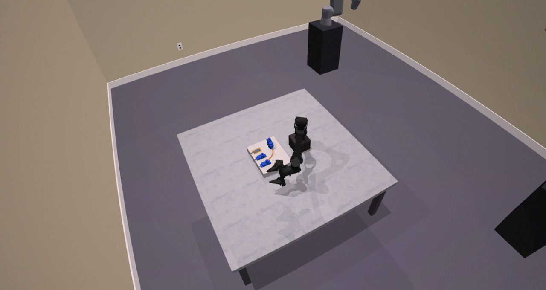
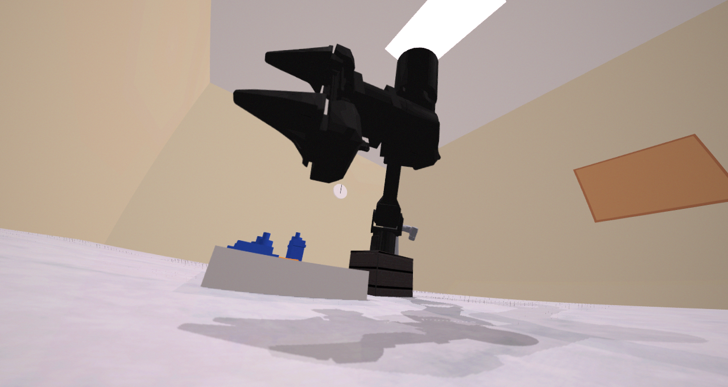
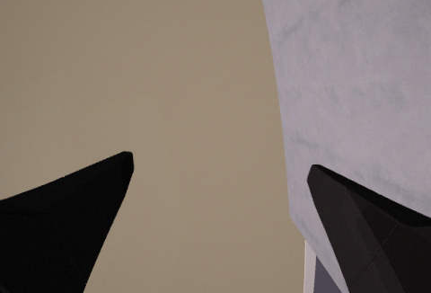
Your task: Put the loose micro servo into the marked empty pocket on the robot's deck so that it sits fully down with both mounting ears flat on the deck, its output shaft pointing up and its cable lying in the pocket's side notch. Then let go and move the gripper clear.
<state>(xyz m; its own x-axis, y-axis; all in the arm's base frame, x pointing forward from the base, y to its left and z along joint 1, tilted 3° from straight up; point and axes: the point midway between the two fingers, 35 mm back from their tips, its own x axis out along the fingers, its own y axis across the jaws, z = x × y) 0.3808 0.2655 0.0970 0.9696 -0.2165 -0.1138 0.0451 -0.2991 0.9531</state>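
My gripper tip is 19 cm past the white deck, 28 cm to the left of it and 17 cm above it.
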